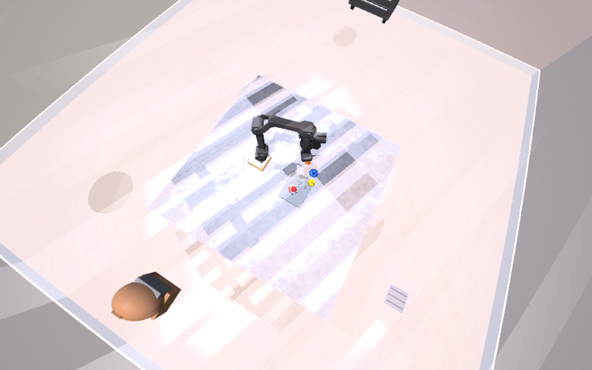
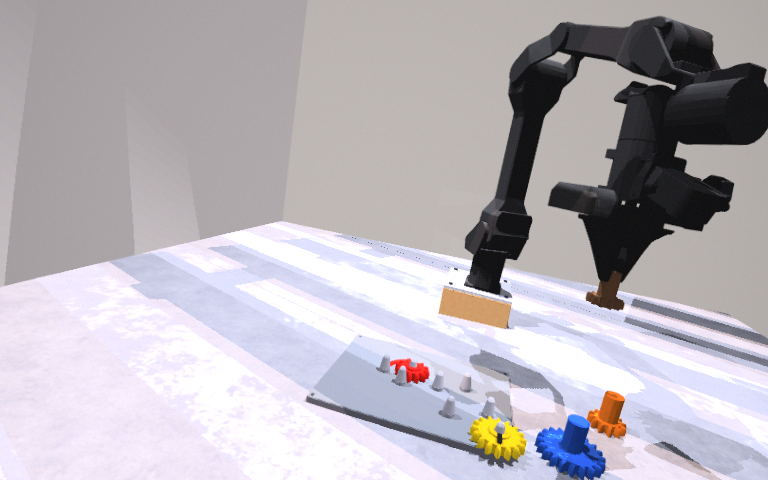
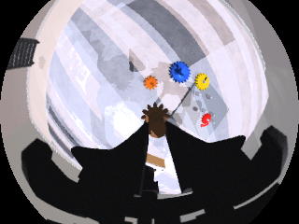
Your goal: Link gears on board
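Now: gripper tip 20 cm to the left of the red gear, 14 cm above it and 5 cm short of it. Round my gripper tip: brown gear (1 cm below); then blue gear (14 cm below, 11 cm ahead, 2 cm to the right); then orange gear (14 cm below, 3 cm to the left, 3 cm ahead).
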